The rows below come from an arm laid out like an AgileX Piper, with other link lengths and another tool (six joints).
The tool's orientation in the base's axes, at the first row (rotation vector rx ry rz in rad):
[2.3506, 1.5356, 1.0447]
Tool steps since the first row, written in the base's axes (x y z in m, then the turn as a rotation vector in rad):
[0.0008, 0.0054, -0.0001, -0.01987, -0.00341, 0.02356]
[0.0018, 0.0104, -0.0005, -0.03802, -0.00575, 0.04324]
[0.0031, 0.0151, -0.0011, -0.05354, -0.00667, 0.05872]
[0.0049, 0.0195, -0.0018, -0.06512, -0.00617, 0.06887]
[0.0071, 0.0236, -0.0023, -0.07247, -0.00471, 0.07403]
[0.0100, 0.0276, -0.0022, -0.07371, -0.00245, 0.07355]
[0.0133, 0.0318, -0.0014, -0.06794, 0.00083, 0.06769]
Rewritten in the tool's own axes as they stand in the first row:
[0.0047, -0.0020, 0.0019, 0.00349, -0.00224, -0.03073]
[0.0090, -0.0037, 0.0040, 0.00648, -0.00551, -0.05724]
[0.0131, -0.0052, 0.0064, 0.00931, -0.00944, -0.07863]
[0.0169, -0.0063, 0.0091, 0.01178, -0.01358, -0.09327]
[0.0207, -0.0068, 0.0118, 0.01372, -0.01735, -0.10132]
[0.0248, -0.0064, 0.0145, 0.01512, -0.01956, -0.10118]
[0.0295, -0.0055, 0.0170, 0.01652, -0.01952, -0.09244]

